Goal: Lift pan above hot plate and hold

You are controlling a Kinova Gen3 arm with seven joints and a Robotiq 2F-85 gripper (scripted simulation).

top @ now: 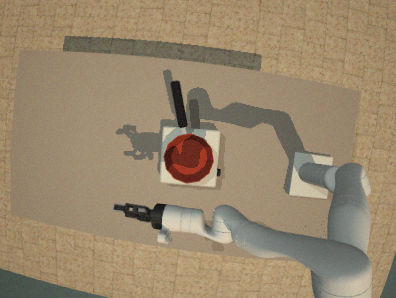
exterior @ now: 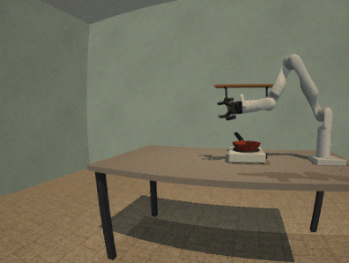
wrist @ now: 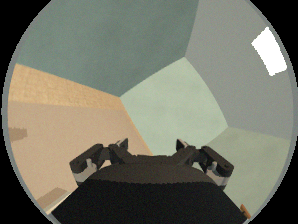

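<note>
The pan is 120 mm behind my hand, 240 mm to the right of it and 230 mm below it. The rest, counted from my hand: hot plate: 170 mm behind, 180 mm to the right, 300 mm below.
</note>
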